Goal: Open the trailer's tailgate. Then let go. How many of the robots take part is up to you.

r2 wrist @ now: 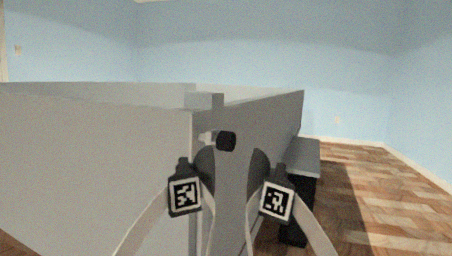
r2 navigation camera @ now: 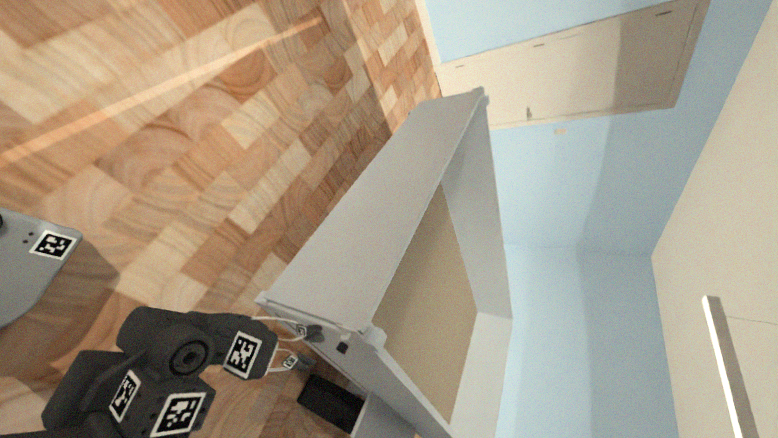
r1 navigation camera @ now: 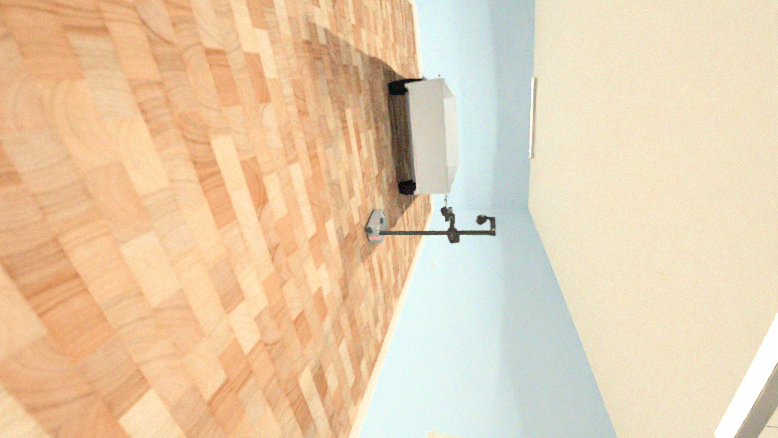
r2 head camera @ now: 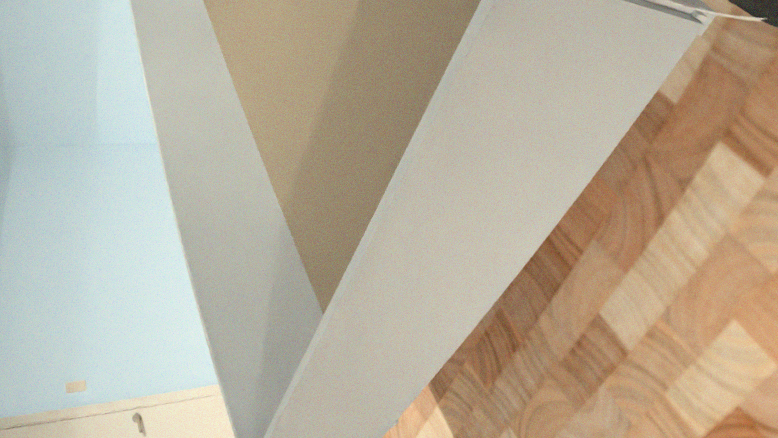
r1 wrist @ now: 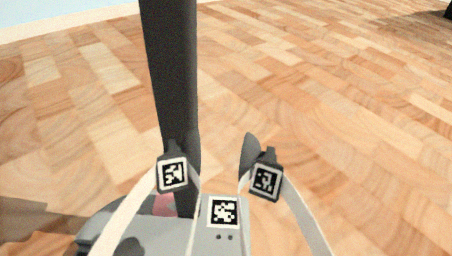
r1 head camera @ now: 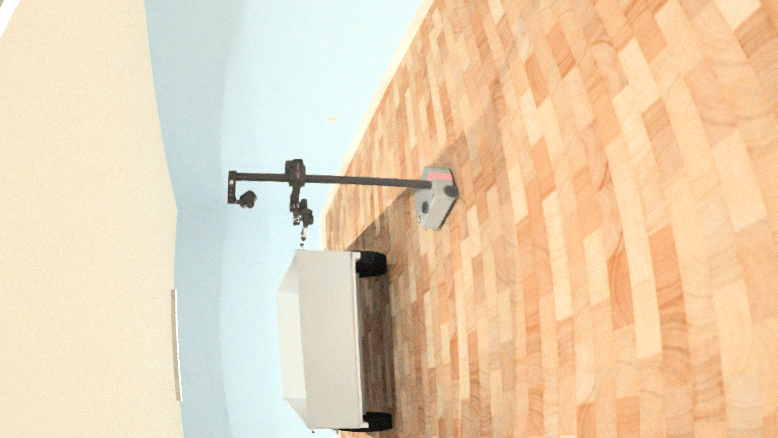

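Observation:
The trailer's tailgate [r1 head camera: 332, 331] [r1 navigation camera: 428, 136] [r2 head camera: 517, 163] [r2 navigation camera: 375, 212] [r2 wrist: 90, 165] is a pale grey panel, upright and closed. A latch with a black knob [r2 navigation camera: 342, 347] [r2 wrist: 226, 141] sits by its top corner on the trailer's side. A small dark knob [r1 head camera: 313, 431] [r1 navigation camera: 439, 75] shows at the other corner. My r2 gripper [r2 navigation camera: 309, 347] [r2 wrist: 232, 167] is open and empty, beside the near latch; the knob appears ahead of and slightly above its fingertips. My r1 gripper [r1 wrist: 220, 155] is open and empty above r1's own base, away from the trailer.
Robot r2 [r1 head camera: 359, 180] [r1 navigation camera: 413, 232] stands beside the trailer's corner. A grey fender [r2 wrist: 302, 155] over a black wheel [r2 navigation camera: 330, 402] [r2 wrist: 295, 215] juts from the trailer's side, near r2's gripper. r2's base [r2 navigation camera: 32, 266] is at the left of its navigation view. A cream door [r2 navigation camera: 571, 76] is beyond.

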